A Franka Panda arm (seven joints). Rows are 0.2 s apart.
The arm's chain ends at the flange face. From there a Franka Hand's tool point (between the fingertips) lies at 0.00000 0.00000 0.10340 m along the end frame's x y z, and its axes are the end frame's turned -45 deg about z.
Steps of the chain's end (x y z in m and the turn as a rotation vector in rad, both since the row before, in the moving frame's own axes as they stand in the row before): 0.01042, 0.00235, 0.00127, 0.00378, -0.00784, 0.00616; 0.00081, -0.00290, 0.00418, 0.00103, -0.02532, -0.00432; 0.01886, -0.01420, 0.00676, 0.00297, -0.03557, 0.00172
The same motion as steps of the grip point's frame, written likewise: 0.00541, 0.00818, 0.00127, 0.00822, -0.00287, 0.00616; 0.00084, -0.00340, 0.00415, 0.01863, -0.01718, -0.00432; 0.02100, 0.00048, 0.00669, 0.02725, -0.02305, 0.00172
